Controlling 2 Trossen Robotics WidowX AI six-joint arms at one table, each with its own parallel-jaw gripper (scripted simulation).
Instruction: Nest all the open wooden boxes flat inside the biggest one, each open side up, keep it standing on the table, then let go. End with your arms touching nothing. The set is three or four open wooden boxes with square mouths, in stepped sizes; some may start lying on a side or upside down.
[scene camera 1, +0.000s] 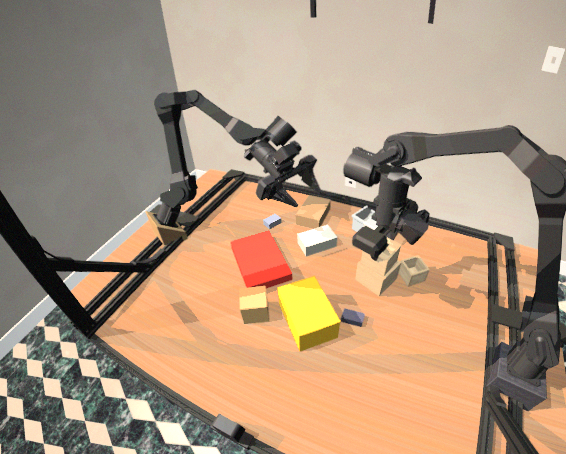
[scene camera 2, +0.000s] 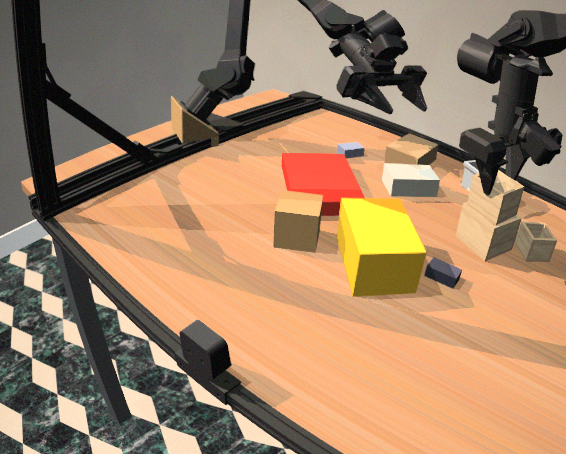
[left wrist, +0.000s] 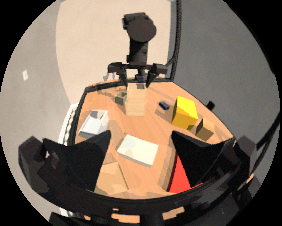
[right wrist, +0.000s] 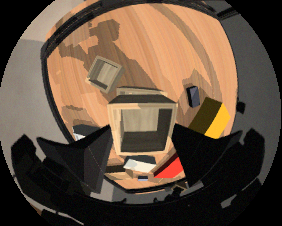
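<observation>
Scene camera 2 gives me my left gripper (scene camera 2: 409, 111), along with my right gripper (scene camera 2: 497, 189). In scene camera 1 I see my left gripper (scene camera 1: 309, 199) as well, and my right gripper (scene camera 1: 382, 251) is there too. The left wrist view has my left gripper (left wrist: 141, 134) and my right gripper (left wrist: 136, 89). As for the right wrist view, it shows me the smallest wooden box (right wrist: 103, 76) together with my right gripper (right wrist: 142, 126).
</observation>
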